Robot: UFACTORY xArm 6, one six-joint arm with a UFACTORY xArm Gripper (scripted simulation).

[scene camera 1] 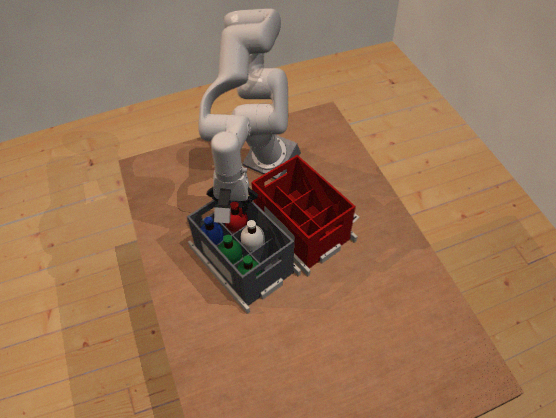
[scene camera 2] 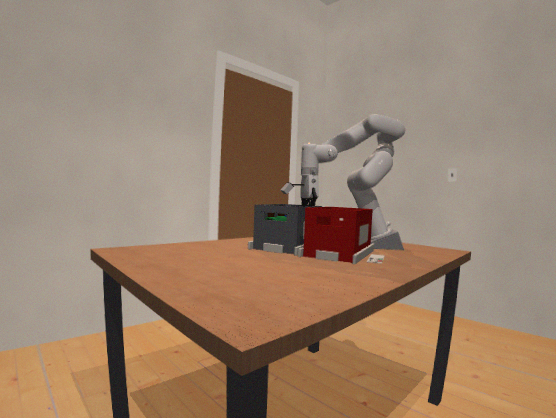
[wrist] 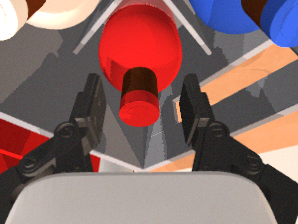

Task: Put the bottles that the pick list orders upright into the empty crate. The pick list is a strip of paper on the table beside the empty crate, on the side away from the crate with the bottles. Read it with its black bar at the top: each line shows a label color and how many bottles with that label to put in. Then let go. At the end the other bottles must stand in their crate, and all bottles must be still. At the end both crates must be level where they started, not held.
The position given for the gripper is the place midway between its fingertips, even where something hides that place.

Note:
In view: the gripper (scene camera 1: 234, 209), a grey crate (scene camera 1: 277, 243) and a red crate (scene camera 1: 294, 200).
The grey crate is seen too in scene camera 2 (scene camera 2: 290, 233) and in the wrist view (wrist: 51, 65). The red crate is seen too in scene camera 2 (scene camera 2: 324, 233). The gripper shows as well in the wrist view (wrist: 142, 88).

